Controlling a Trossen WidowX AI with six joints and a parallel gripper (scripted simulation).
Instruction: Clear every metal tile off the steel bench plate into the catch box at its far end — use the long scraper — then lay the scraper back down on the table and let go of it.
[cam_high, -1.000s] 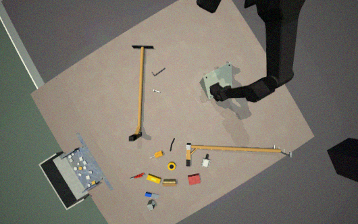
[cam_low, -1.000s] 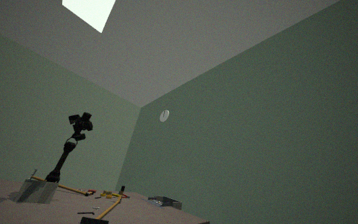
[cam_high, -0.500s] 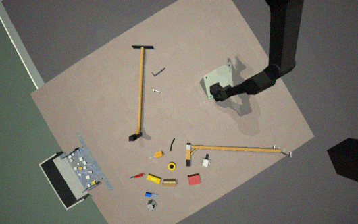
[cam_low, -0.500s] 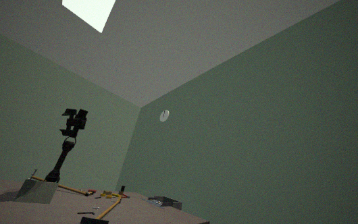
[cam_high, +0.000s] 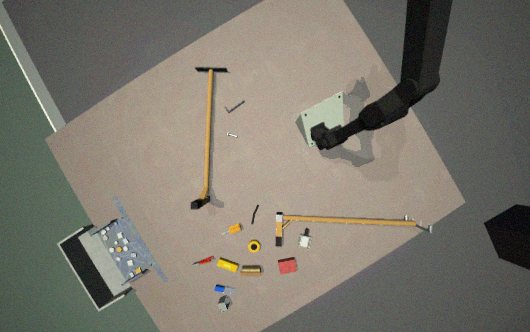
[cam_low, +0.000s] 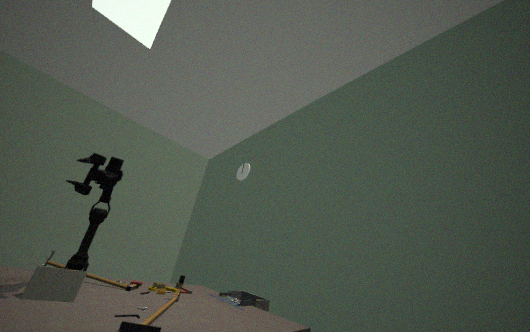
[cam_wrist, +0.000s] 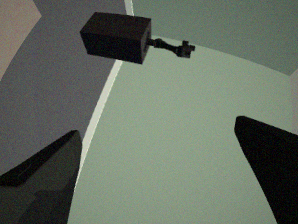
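Right now my gripper tip is 440 mm short of the hex key, 60 mm to the right of it and 500 mm above it. Round my gripper tip: long orange-handled tool 240 mm ahead, 760 mm to the left, 470 mm below; then red block 530 mm ahead, 800 mm to the left, 500 mm below; then yellow ring 630 mm ahead, 650 mm to the left, 500 mm below.
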